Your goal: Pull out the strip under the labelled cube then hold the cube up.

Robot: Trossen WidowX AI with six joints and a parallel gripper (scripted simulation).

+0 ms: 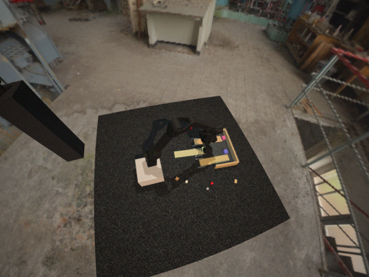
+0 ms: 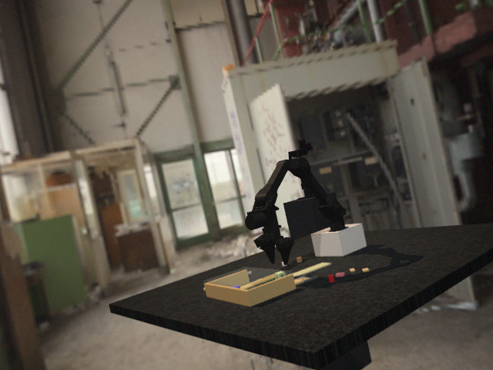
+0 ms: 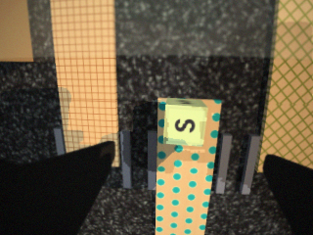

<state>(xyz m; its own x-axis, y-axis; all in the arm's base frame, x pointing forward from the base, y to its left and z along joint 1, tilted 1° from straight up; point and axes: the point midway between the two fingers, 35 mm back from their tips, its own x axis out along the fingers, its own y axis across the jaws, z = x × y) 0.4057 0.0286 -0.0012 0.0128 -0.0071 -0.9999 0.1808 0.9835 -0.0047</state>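
The labelled cube is 1 cm ahead of my gripper tip and 4 cm below it.
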